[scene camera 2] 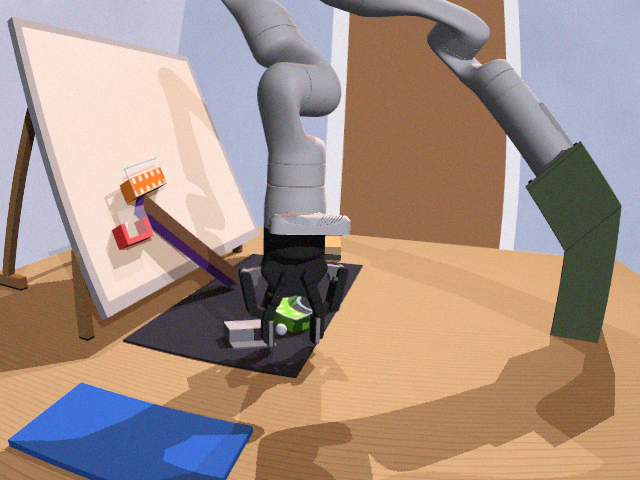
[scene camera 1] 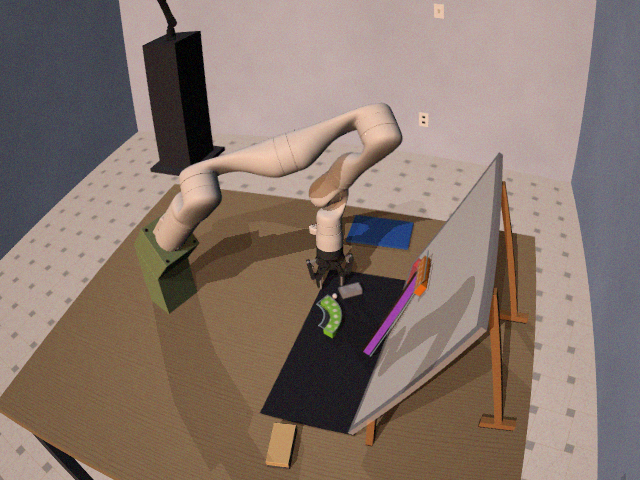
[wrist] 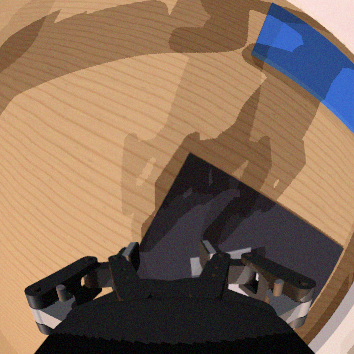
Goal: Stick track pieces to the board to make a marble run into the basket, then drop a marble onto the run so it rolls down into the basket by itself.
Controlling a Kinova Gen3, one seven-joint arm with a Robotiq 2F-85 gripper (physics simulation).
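Observation:
My gripper is partly open and empty, pointing down low over the mat's far end. A white marble lies beside the green curved track, which has white dots. A grey block lies beside the marble; a finger partly covers it in the wrist view. On the tilted board are a long purple track, an orange piece and a red U-shaped piece. Marble and green track do not show in the wrist view.
A black mat lies before the board. A blue pad lies beyond its far end. A wooden block lies past its near end. Wooden legs hold the board.

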